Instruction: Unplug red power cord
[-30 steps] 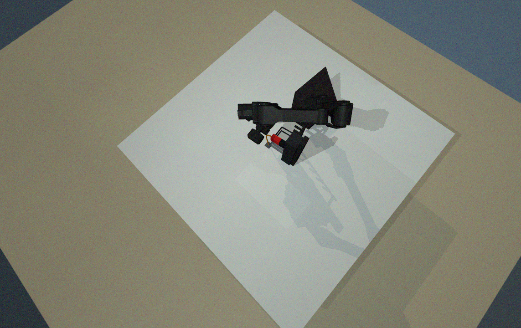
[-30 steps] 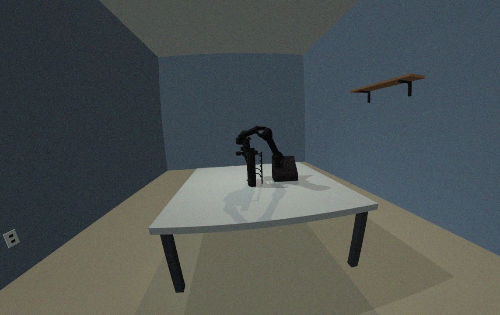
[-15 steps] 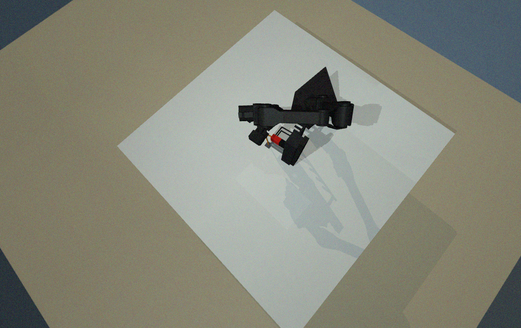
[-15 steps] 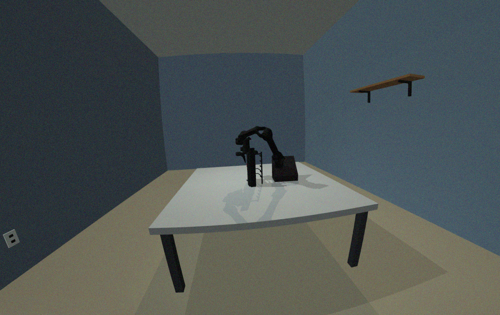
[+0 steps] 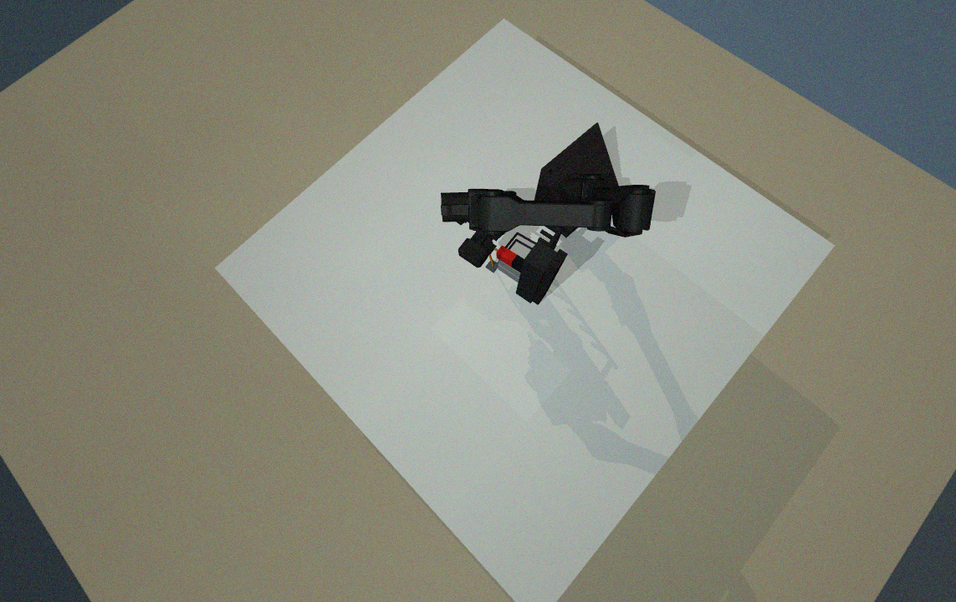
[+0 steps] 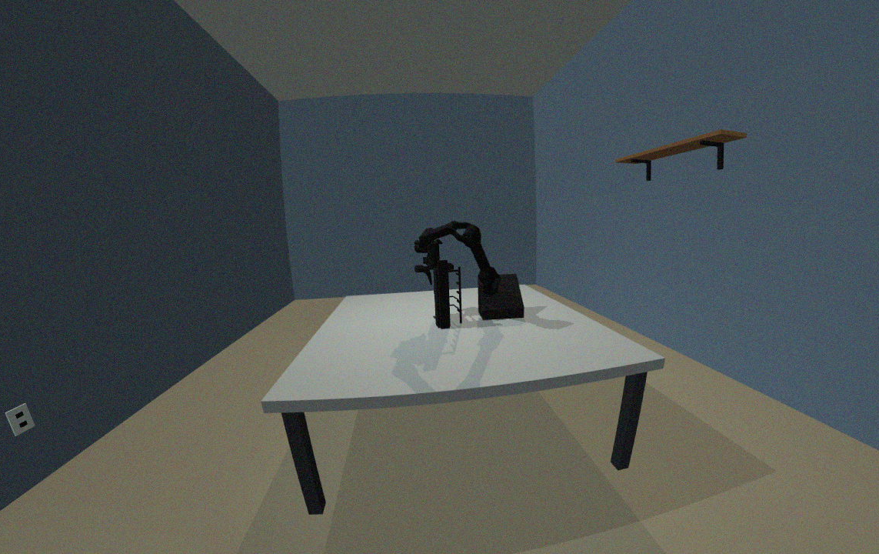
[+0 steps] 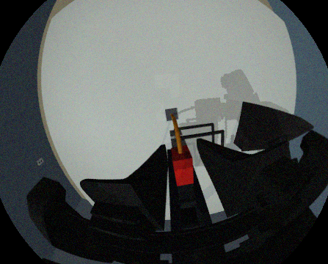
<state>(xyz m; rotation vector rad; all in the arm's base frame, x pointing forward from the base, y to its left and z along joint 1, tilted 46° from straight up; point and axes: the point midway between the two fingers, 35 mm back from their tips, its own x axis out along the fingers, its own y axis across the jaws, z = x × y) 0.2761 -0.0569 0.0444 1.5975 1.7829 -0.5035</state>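
The red plug lies 6 cm to the left of my gripper tip, 2 cm behind it and 1 cm below it. From my gripper tip the other things lie so: dark upright column (16 cm to the left, 4 cm behind, 1 cm below).
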